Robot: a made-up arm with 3 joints. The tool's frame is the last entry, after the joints.
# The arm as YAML. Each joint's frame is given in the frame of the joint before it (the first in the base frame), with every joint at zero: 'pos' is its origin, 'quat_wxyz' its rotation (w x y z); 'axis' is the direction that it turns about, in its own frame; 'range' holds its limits. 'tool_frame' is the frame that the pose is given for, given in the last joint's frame.
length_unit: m
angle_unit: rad
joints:
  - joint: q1
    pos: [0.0, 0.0, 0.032]
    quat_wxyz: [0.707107, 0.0, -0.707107, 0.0]
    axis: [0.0, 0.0, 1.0]
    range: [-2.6, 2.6]
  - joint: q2
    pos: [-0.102, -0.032, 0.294]
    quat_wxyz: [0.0, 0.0, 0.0, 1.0]
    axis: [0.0, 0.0, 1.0]
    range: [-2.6, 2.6]
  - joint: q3
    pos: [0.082, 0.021, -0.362]
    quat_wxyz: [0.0, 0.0, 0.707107, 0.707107]
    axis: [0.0, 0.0, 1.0]
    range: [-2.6, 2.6]
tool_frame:
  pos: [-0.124, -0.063, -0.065]
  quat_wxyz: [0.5, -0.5, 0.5, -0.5]
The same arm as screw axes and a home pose.
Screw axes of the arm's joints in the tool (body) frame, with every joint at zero. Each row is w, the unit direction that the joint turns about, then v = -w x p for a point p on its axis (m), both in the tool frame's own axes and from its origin. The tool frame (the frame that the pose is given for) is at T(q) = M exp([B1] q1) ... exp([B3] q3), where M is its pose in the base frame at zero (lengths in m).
B1: w -1 0 0 v 0.0000 -0.3080 -0.0120
B2: w -1 0 0 v 0.0000 -0.2060 -0.0440
B3: w 0 -1 0 v 0.1240 0.0000 0.0630
M: xyz 0.1310 0.0120 -0.2760 (m) quaternion w x y z 1 0 0 0
Joint limits (deg, base to tool): -148.97..148.97 -148.97..148.97 -148.97..148.97

